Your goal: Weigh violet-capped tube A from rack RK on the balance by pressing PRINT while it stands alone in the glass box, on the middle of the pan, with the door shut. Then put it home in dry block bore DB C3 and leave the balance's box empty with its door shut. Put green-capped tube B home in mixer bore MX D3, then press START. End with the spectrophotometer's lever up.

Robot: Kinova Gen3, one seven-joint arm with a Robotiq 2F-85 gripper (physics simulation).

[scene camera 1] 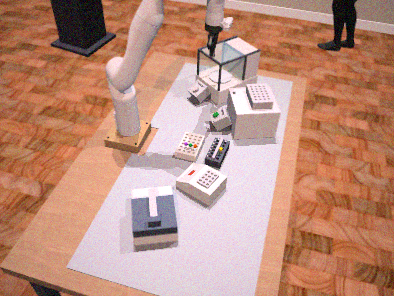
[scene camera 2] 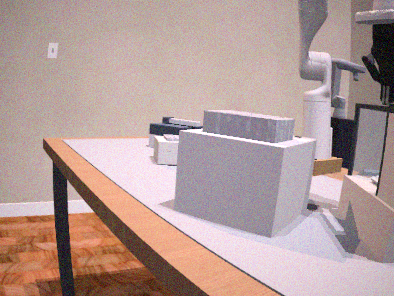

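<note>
My gripper (scene camera 1: 211,54) (scene camera 2: 385,101) points down with its fingers shut and empty, at the top left of the balance's glass box (scene camera 1: 219,75). The round pan (scene camera 1: 220,77) shows bare inside; the door's position is hard to tell. Rack RK (scene camera 1: 186,155) holds violet-capped tube A (scene camera 1: 186,144) and green-capped tube B (scene camera 1: 191,145), beside an orange cap. A large white box (scene camera 1: 252,122) (scene camera 2: 227,180) has a holed block on top. A low white device (scene camera 1: 200,192) has a red display and a hole grid. The blue-grey spectrophotometer (scene camera 1: 167,216) has a white lever strip (scene camera 1: 153,200) along its top.
A small console with a green button (scene camera 1: 216,115) stands left of the large white box. Another small console (scene camera 1: 200,94) stands in front of the balance. A black rack (scene camera 1: 215,159) with a yellow cap stands right of rack RK. The arm's base (scene camera 1: 127,142) is at the left table edge.
</note>
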